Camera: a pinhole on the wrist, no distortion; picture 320 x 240 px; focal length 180.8 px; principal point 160.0 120.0 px. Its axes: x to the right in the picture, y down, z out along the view. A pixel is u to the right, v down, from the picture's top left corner.
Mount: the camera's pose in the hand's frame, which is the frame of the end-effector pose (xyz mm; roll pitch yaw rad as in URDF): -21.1 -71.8 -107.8 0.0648 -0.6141 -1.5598
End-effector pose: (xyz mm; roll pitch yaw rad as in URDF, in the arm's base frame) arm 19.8 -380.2 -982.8 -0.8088 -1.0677 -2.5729
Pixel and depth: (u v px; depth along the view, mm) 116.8 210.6 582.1
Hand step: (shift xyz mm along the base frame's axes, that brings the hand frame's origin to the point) 116.2 -505.0 163.6
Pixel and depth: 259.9 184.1 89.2
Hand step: 3.3 55.0 23.0
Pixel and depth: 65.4 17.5 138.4
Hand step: -2.3 -18.1 -131.8
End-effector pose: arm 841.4 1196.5 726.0 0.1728 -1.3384 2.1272
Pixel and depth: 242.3 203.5 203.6
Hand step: 88.4 -55.5 82.9
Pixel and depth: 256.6 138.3 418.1
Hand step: 247.5 -256.6 75.7
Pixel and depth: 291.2 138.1 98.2
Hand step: 65.9 35.0 -16.9
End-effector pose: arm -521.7 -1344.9 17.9 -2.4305 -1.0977 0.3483
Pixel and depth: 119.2 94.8 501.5
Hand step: 286.6 19.3 -284.5
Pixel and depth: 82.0 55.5 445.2
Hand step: 232.9 -89.4 -335.6
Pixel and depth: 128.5 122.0 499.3
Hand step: 310.8 55.4 -217.5
